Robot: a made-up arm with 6 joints.
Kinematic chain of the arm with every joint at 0, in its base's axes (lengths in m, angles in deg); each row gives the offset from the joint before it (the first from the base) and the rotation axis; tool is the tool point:
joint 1: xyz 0 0 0.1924 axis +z
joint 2: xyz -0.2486 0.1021 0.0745 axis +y
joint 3: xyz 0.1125 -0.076 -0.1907 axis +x
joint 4: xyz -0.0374 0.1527 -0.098 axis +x
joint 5: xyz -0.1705 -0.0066 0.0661 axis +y
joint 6: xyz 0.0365 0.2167 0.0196 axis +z
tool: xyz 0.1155 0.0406 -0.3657
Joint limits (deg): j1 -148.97..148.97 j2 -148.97..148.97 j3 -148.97..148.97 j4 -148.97..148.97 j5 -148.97..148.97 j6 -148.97..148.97
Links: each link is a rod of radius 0.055 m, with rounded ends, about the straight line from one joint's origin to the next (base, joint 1, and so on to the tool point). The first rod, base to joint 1, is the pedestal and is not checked.
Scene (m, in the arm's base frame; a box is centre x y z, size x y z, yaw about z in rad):
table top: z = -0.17
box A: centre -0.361 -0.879 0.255 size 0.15 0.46 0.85 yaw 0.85
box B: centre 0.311 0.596 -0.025 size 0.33 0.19 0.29 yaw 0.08
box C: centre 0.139 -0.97 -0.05 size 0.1 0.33 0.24 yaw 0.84
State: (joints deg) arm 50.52 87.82 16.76 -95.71 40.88 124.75
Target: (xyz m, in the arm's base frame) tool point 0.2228 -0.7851 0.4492
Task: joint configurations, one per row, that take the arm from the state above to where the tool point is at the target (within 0.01 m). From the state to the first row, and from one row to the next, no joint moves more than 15 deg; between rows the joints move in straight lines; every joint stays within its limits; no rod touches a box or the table.
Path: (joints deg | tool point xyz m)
1: 51.32 96.50 11.36 -98.48 43.49 111.91 | -0.5248 -0.5659 0.6944
2: 52.12 105.17 5.96 -101.25 46.09 99.06 | -0.4361 -0.5585 0.7644
3: 52.92 113.85 0.56 -104.02 48.70 86.22 | -0.3314 -0.5332 0.8194
4: 53.72 122.52 -4.84 -106.79 51.31 73.38 | -0.2171 -0.4891 0.8525
5: 54.51 131.20 -10.24 -109.55 53.91 60.53 | -0.1017 -0.4278 0.8590
6: 55.31 139.88 -15.64 -112.32 56.52 47.69 | 0.0056 -0.3533 0.8368
7: 56.11 148.55 -21.04 -115.09 59.13 34.85 | 0.0960 -0.2717 0.7875
8: 63.04 136.75 -17.64 -113.51 53.60 48.94 | 0.0594 -0.3808 0.8099
9: 69.98 124.95 -14.24 -111.94 48.08 63.03 | 0.0431 -0.4967 0.7967
10: 76.91 113.14 -10.83 -110.36 42.55 77.12 | 0.0526 -0.6074 0.7485
11: 83.84 101.34 -7.43 -108.78 37.03 91.21 | 0.0891 -0.6994 0.6698
12: 90.77 89.54 -4.03 -107.20 31.51 105.30 | 0.1485 -0.7614 0.5673
13: 97.70 77.73 -0.63 -105.63 25.98 119.39 | 0.2228 -0.7851 0.4492

